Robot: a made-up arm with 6 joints.
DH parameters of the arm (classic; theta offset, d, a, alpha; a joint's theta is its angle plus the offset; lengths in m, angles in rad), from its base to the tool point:
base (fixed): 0 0.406 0.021 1.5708
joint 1: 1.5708 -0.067 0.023 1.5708
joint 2: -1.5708 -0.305 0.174 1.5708
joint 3: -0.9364 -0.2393 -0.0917 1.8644
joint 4: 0 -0.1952 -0.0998 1.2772
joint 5: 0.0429 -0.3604 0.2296 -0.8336
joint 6: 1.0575 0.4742 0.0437 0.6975
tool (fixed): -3.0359 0.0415 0 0
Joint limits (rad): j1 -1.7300..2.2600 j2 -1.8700..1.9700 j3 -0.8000..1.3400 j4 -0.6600..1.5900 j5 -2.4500..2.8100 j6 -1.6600..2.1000
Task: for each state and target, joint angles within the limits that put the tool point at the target. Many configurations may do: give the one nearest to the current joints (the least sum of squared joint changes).
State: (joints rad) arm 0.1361 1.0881 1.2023 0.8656 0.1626 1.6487
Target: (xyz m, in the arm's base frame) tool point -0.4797 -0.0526 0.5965
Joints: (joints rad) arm -0.1986 1.0533 0.9275 0.8886 0.0158 1.7112
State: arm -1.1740 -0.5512 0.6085 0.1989 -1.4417 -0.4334
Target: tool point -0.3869 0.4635 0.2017
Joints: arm -0.9345 -1.0371 0.2509 0.2107 -1.6155 -0.3884
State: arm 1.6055 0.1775 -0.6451 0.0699 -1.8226 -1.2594
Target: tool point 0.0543 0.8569 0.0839
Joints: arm 1.7680 -0.2247 -0.6840 0.0399 -2.1286 -1.1833
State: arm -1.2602 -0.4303 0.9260 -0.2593 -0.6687 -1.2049
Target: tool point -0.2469 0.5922 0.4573
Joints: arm -0.9298 -0.9034 0.4967 -0.3094 -0.9819 -1.0728
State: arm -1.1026 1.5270 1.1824 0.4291 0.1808 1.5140
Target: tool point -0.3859 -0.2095 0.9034
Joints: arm -0.9378 1.5498 1.3400 0.6671 0.6196 1.4928
